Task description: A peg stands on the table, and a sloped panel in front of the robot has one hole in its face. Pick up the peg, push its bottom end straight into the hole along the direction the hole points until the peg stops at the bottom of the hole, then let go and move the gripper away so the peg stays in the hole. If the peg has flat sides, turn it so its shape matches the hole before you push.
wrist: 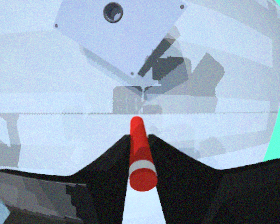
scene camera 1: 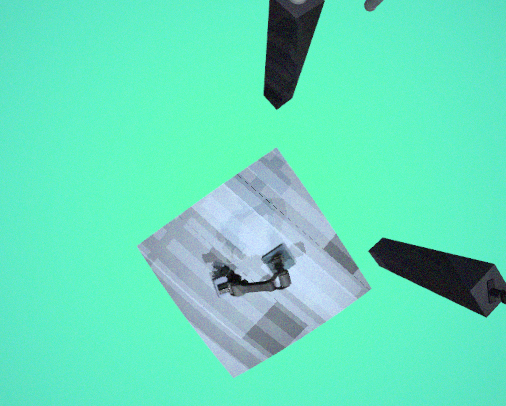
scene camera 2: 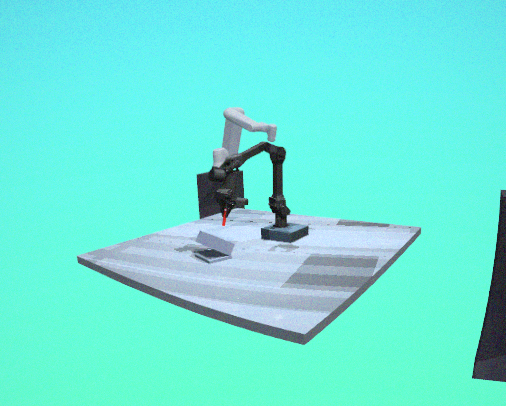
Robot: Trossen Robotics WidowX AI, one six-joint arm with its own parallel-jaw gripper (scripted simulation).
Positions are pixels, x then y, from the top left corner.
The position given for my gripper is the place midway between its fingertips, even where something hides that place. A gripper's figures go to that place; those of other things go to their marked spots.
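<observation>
My gripper [wrist: 139, 139] is at 100 mm from the lens; a red peg [wrist: 142, 173] is at 70 mm from the lens.
</observation>
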